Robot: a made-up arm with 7 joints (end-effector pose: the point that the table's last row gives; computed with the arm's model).
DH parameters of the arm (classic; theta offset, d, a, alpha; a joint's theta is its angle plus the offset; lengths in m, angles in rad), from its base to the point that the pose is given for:
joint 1: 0 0.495 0 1.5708
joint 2: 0 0.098 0 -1.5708
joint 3: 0 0.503 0.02 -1.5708
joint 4: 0 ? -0.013 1.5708
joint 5: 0 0.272 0 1.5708
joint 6: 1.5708 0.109 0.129 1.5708
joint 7: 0 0.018 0 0
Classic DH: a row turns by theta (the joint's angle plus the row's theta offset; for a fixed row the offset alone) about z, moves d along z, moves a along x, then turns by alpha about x.
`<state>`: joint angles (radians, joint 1 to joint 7).
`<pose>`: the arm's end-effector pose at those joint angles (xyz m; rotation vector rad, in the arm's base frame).
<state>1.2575 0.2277 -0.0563 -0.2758 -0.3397 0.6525 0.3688</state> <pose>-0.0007 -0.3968 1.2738 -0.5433 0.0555 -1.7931</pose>
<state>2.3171 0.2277 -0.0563 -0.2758 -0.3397 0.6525 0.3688</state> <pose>0.3458 -0.1947 1.2738 -0.4420 -0.2017 -0.7574</pose>
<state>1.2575 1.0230 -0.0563 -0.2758 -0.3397 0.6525 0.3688</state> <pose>-0.1372 -0.8181 0.7705 0.2166 0.5379 -1.6683</pose>
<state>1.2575 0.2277 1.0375 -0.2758 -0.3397 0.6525 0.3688</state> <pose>0.1871 -0.3297 1.3020 -0.3051 -0.3986 -0.8004</pose>
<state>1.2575 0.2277 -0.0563 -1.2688 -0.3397 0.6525 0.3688</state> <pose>-0.0448 -0.4983 0.9085 0.4362 0.6050 -1.6321</pose>
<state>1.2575 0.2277 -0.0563 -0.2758 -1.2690 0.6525 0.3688</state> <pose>-0.1119 -0.3787 1.2625 -0.8571 0.7936 -2.3889</pose>
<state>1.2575 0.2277 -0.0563 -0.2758 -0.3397 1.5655 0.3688</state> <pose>-0.0250 -0.3959 1.1616 0.4750 0.3356 -1.8674</pose>
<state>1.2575 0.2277 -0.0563 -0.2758 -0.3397 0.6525 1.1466</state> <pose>-0.0007 -0.3968 1.2738 -0.4378 0.2339 -1.0335</pose>
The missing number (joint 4, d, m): 0.047
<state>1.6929 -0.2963 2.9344 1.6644 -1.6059 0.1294 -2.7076</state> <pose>0.0868 -0.2338 1.1827 -1.6504 -0.8829 1.6870</pose>
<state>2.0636 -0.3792 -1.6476 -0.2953 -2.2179 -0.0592 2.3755</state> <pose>-0.2856 0.3183 1.2464 1.1627 1.3011 -1.5800</pose>
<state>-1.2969 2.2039 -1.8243 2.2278 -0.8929 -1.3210 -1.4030</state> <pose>-0.3496 0.0753 0.1457 -2.0647 -0.3554 -1.3991</pose>
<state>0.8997 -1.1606 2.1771 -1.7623 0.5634 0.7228 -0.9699</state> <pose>0.5686 0.1715 0.4144 -0.9970 1.2732 -1.2917</pose>
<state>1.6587 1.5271 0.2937 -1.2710 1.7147 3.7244 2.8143</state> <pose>0.0704 -0.6330 0.3911 -0.3338 0.6100 -0.5434</pose>
